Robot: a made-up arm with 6 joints.
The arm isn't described. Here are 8 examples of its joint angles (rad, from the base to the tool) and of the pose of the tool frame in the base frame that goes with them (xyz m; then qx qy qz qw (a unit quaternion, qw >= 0)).
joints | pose
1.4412 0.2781 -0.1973 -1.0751 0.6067 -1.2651 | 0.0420 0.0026 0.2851 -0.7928 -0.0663 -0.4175 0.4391
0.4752 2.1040 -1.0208 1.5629 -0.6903 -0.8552 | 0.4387 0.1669 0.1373 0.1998 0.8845 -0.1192 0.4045
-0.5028 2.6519 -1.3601 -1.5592 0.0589 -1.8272 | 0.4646 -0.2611 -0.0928 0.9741 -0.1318 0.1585 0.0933
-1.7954 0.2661 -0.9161 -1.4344 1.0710 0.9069 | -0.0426 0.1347 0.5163 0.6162 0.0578 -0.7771 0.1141
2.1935 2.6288 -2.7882 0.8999 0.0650 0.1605 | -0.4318 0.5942 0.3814 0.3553 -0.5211 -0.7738 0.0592
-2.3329 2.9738 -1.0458 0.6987 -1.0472 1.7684 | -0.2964 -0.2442 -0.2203 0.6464 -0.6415 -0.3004 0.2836
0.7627 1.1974 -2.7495 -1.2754 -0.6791 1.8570 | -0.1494 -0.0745 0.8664 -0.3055 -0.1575 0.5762 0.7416
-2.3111 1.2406 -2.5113 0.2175 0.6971 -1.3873 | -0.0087 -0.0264 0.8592 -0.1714 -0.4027 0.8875 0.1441
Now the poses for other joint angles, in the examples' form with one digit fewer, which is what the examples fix.
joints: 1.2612 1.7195 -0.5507 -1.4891 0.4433 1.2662
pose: 0.128 0.283 0.178 -0.603 0.737 -0.076 0.295
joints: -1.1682 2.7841 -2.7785 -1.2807 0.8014 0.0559
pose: 0.239 -0.706 0.245 -0.255 -0.714 0.652 0.016
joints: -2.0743 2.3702 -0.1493 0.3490 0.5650 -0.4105
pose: -0.038 -0.101 0.048 -0.732 -0.432 -0.498 0.170
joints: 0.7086 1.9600 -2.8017 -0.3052 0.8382 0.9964
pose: 0.344 0.271 0.729 0.110 0.657 0.450 0.594
